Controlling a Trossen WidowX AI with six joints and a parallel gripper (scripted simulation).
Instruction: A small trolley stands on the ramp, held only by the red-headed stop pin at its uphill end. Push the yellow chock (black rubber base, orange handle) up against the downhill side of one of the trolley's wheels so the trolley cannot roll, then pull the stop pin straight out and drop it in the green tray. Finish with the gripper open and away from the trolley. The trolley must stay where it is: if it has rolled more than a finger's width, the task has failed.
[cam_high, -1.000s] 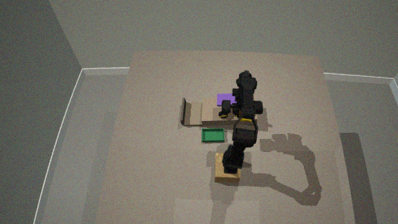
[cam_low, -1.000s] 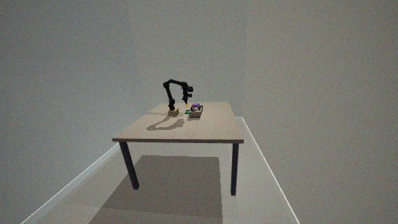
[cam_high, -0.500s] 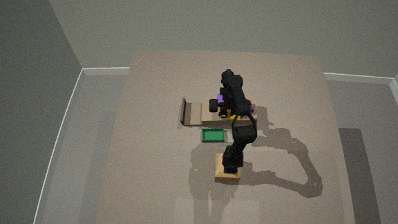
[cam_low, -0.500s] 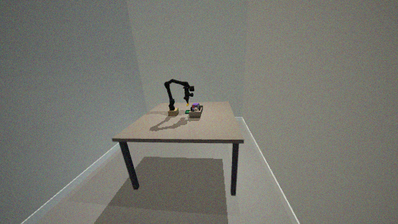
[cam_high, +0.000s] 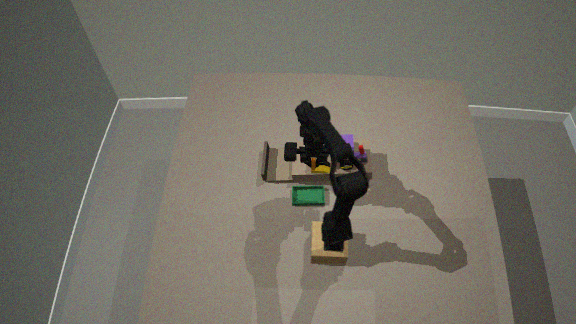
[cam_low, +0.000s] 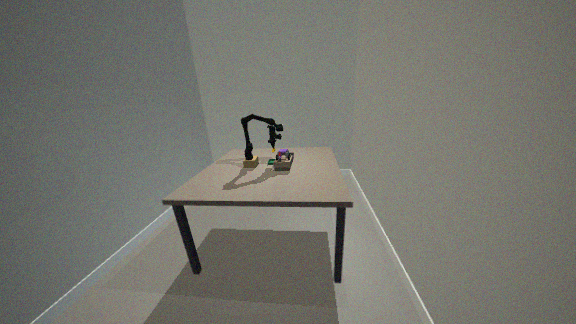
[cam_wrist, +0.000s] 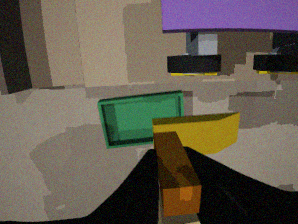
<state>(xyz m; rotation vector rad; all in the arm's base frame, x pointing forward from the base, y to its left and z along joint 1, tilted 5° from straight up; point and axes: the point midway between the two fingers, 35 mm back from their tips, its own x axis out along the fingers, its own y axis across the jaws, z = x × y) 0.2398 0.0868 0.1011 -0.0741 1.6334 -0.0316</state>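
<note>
My gripper tip is now 9 cm short of the red-headed stop pin, 17 cm to the left of it and 3 cm above it. From my gripper tip the other things lie so: yellow chock: 2 cm to the right, 1 cm below; then green tray: 3 cm behind, 1 cm to the left, 17 cm below; then purple-topped trolley: 11 cm ahead, 7 cm to the right, 5 cm below.
</note>
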